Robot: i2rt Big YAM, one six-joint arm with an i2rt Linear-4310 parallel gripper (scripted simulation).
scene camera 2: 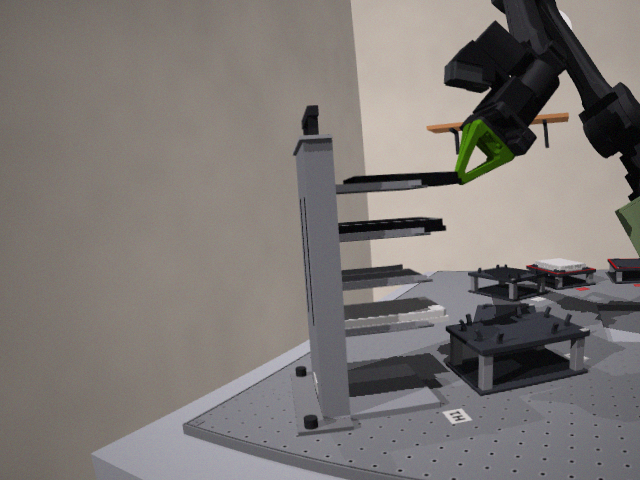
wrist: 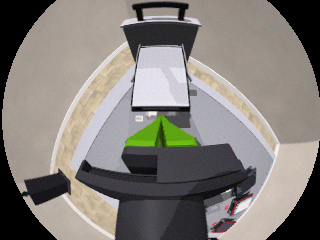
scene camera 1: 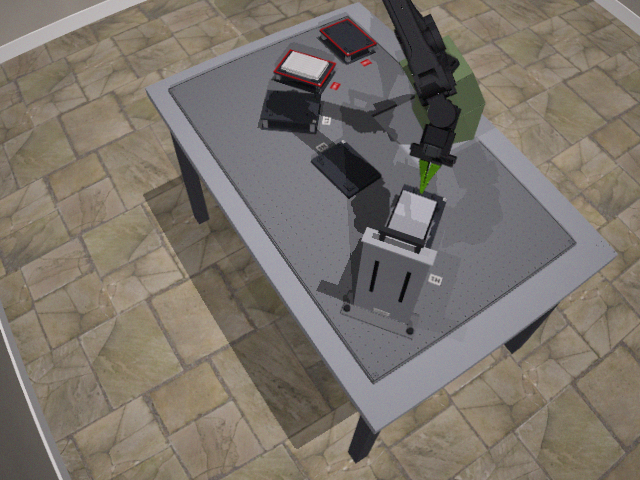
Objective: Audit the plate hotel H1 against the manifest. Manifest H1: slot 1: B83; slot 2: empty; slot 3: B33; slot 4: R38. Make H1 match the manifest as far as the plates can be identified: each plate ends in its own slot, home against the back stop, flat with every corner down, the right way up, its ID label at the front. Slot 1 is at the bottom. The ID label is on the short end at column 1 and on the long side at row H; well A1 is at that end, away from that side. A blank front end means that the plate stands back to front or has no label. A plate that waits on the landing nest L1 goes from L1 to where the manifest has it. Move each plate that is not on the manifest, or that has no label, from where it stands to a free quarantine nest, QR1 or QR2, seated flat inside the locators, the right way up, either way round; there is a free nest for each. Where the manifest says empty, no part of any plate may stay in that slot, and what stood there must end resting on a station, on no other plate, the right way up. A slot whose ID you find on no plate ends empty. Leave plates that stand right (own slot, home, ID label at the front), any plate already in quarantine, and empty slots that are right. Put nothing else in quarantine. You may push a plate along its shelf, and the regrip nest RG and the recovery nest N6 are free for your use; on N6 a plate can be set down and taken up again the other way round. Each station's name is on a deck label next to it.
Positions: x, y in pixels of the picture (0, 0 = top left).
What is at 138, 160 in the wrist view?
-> My gripper.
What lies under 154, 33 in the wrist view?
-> A grey back post.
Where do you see a landing nest L1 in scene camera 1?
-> At 285, 106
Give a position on a hotel shelf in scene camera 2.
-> At 400, 272
